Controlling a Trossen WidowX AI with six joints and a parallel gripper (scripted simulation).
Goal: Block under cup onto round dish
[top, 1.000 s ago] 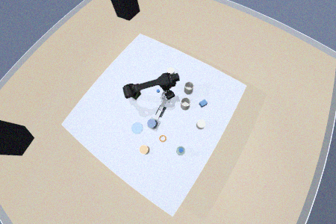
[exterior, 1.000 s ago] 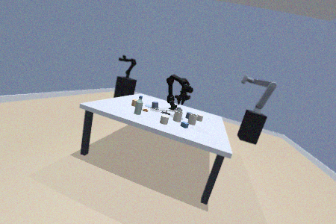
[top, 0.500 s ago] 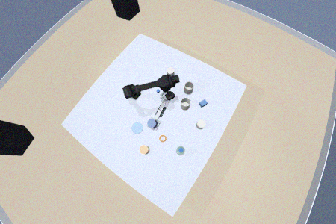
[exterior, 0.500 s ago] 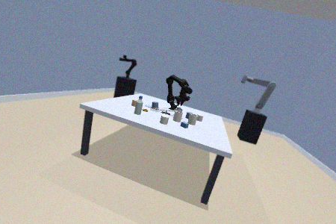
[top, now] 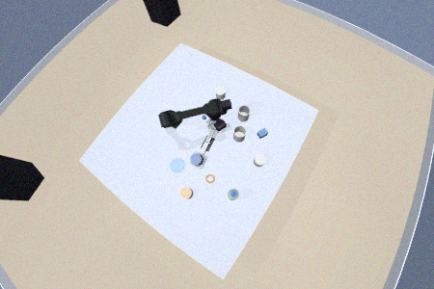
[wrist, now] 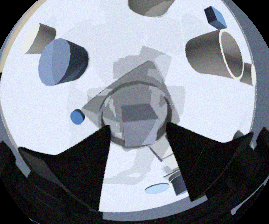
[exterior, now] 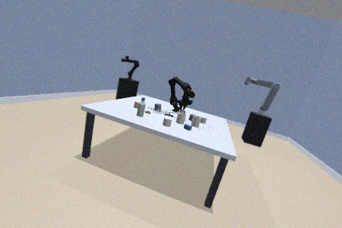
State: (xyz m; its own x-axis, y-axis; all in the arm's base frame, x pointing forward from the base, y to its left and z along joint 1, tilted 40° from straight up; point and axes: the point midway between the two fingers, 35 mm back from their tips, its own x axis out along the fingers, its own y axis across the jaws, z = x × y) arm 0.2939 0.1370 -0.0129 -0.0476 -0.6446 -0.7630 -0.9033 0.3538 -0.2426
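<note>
My gripper tip is 7 cm past the pale blue round dish, 36 cm to the left of it and 9 cm above it. Also, from my gripper tip: blue cup 7 cm behind, 14 cm to the left, 6 cm below; orange cylinder 10 cm ahead, 46 cm to the right, 6 cm below; blue block 29 cm ahead, 13 cm to the left, 8 cm below.
</note>
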